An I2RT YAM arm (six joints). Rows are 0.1 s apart.
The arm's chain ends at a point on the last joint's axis. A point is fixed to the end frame.
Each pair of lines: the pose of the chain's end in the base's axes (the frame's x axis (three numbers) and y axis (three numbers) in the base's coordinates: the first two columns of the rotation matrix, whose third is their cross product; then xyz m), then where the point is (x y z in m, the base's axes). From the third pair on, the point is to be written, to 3 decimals.
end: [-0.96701, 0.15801, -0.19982, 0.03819, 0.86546, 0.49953, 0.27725, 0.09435, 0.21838]
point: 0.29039 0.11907 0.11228
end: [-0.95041, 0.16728, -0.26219, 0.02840, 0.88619, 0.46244, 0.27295, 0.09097, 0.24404]
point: 0.29265 0.11063 0.13790
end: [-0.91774, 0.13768, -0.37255, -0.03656, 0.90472, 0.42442, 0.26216, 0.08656, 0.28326]
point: 0.293 0.102 0.179
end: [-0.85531, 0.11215, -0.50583, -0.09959, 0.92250, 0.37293, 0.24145, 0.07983, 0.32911]
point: 0.287 0.091 0.230
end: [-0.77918, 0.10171, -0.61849, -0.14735, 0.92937, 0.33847, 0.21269, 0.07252, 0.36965]
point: 0.271 0.082 0.277
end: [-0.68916, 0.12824, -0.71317, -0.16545, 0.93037, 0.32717, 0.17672, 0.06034, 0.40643]
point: 0.247 0.069 0.323
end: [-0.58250, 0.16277, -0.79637, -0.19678, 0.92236, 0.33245, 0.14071, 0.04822, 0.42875]
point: 0.222 0.058 0.356
